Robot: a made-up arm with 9 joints. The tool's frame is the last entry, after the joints. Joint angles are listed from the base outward.
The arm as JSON. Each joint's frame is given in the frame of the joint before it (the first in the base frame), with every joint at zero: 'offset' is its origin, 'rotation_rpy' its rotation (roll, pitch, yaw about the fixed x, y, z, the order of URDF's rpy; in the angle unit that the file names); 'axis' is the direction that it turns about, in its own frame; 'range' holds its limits. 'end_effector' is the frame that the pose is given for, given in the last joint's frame.
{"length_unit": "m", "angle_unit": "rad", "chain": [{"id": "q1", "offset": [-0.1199, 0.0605, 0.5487], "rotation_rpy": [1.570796, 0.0, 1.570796], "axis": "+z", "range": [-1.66, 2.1]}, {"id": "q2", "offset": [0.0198, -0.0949, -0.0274], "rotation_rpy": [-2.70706, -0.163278, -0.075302], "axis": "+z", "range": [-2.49, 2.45]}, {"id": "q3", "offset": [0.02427, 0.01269, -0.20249], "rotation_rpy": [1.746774, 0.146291, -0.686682], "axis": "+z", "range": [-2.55, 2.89]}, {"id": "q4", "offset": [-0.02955, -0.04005, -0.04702], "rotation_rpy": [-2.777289, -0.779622, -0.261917], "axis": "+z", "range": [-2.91, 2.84]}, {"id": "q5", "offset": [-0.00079, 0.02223, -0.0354], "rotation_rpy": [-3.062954, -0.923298, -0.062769], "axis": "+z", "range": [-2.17, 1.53]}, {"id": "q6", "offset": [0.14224, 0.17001, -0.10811], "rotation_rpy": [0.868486, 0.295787, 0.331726], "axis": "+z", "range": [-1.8, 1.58]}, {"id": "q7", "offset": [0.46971, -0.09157, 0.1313], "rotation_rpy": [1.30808, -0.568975, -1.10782], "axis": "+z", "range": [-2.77, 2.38]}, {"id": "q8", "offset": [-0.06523, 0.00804, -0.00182], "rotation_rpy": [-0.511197, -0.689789, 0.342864], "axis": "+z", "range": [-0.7, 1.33]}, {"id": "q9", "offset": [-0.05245, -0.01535, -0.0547], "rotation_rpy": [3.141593, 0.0, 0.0], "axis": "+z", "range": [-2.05, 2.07]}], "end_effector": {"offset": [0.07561, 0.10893, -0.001], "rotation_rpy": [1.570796, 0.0, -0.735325]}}
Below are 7 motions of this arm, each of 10 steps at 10 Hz.
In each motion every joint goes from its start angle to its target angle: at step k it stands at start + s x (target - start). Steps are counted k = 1, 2, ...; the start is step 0. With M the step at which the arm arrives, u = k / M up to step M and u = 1 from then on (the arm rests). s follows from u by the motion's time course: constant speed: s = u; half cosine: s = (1 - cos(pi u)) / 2; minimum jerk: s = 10 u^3 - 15 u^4 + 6 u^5.
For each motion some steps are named. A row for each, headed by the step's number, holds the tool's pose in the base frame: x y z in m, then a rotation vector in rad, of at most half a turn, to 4 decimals.
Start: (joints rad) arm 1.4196 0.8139 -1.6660 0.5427 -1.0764 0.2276 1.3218 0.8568 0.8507
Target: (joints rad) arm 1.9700 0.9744 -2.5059 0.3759 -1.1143 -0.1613 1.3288 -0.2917 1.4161
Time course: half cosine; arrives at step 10
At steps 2, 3, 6, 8, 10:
2: -0.3890 0.6808 -0.0074 -1.6166 1.0802 -0.7473
3: -0.4318 0.7102 0.0390 -1.6172 1.2646 -0.8375
6: -0.5475 0.8019 0.2405 -1.6751 1.9358 -1.2700
8: -0.5821 0.8216 0.3460 1.6416 -2.0784 1.4951
10: -0.5924 0.8215 0.3834 1.5266 -1.9597 1.4884

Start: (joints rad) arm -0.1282 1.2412 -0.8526 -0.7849 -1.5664 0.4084 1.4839 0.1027 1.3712
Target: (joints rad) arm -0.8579 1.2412 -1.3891 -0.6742 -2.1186 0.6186 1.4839 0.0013 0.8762
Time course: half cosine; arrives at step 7
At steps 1, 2, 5, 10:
1: 0.6758 -0.4770 0.0376 -0.9627 -1.4541 -1.1246
2: 0.6682 -0.5824 0.2081 -1.1217 -1.6748 -1.1092
5: 0.4508 -0.5389 1.0346 1.4952 2.4462 0.6511
10: 0.3385 -0.3738 1.2099 1.2859 2.2569 0.3669

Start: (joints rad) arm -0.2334 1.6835 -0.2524 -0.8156 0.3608 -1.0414 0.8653 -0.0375 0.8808
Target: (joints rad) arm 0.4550 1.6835 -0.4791 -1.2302 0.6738 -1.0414 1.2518 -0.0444 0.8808
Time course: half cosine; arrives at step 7
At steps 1, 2, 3, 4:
1: -0.0565 -0.4968 -0.0285 -1.5112 -0.8366 0.9276
2: -0.0440 -0.4339 -0.0870 -1.3296 -0.9095 0.9572
3: -0.0287 -0.3324 -0.1582 -1.0713 -1.0169 0.9938
4: -0.0155 -0.2090 -0.2168 -0.7910 -1.1385 1.0276

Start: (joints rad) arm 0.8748 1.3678 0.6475 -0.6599 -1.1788 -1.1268 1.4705 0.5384 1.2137
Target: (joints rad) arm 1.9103 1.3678 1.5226 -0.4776 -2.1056 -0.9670 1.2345 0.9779 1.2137
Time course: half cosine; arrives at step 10
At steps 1, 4, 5, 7, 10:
1: 0.2292 0.5256 -0.1444 -0.5710 -1.2801 -0.2831
4: 0.1974 0.7491 0.0621 -0.3596 -1.1872 -0.4618
5: 0.1826 0.8245 0.1873 -0.2592 -1.1432 -0.5347
7: 0.1572 0.9003 0.4515 -0.0707 -1.0646 -0.6599
10: 0.1428 0.8981 0.6432 0.0594 -1.0127 -0.7436

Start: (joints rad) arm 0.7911 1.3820 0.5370 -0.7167 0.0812 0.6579 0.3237 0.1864 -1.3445
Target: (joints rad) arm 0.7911 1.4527 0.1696 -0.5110 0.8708 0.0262 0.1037 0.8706 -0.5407
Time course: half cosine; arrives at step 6
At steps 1, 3, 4, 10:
1: -0.5517 0.1053 0.6216 1.7217 -1.7054 0.1378
3: -0.5913 0.1032 0.5358 1.6381 -1.7599 0.5203
4: -0.6002 0.0968 0.4913 1.5786 -1.7834 0.7102
10: -0.6008 0.0907 0.4524 1.5110 -1.8071 0.8757

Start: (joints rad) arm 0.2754 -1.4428 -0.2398 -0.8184 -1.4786 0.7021 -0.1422 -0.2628 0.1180
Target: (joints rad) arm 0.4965 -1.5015 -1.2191 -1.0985 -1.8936 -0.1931 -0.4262 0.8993 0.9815
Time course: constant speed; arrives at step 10
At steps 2, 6, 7, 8, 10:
2: 0.6881 -0.0787 0.4311 1.6016 1.3307 -1.0985
6: 0.6528 0.3145 0.1970 1.0696 2.0648 -0.7658
7: 0.5975 0.4121 0.1683 0.9325 2.2235 -0.6389
8: 0.5276 0.5020 0.1544 0.7945 2.3706 -0.4974
10: 0.3561 0.6459 0.1707 0.5155 2.6281 -0.1770

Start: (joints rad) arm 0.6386 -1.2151 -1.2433 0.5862 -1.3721 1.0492 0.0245 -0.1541 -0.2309
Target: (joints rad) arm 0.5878 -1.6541 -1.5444 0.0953 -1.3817 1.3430 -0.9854 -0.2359 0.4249
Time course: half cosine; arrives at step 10
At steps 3, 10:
3: 0.3701 0.7388 0.3615 0.8877 2.8000 -0.2349
10: 0.3864 0.4712 0.1918 -1.5880 -1.8688 -0.5300

